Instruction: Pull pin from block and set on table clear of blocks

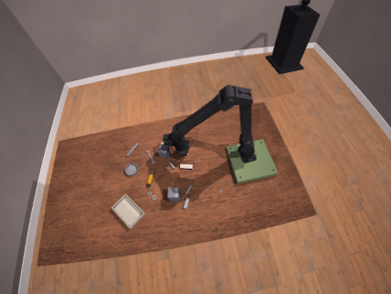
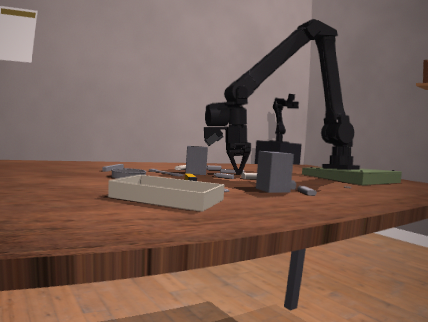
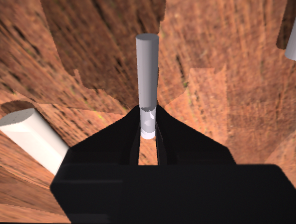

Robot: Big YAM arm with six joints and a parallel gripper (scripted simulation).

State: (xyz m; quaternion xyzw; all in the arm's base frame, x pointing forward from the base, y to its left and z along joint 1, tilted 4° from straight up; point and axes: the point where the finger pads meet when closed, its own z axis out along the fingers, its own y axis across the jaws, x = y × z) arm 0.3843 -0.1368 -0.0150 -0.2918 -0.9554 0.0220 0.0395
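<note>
Right now my hand is 2 cm short of the light grey pin and 1 cm to the left of it. From my hand the other things lie so: white cylinder: 9 cm to the left, 2 cm ahead; then grey block: 27 cm to the left, 12 cm ahead, 4 cm above; then yellow-handled tool: 26 cm ahead, 11 cm to the left.
</note>
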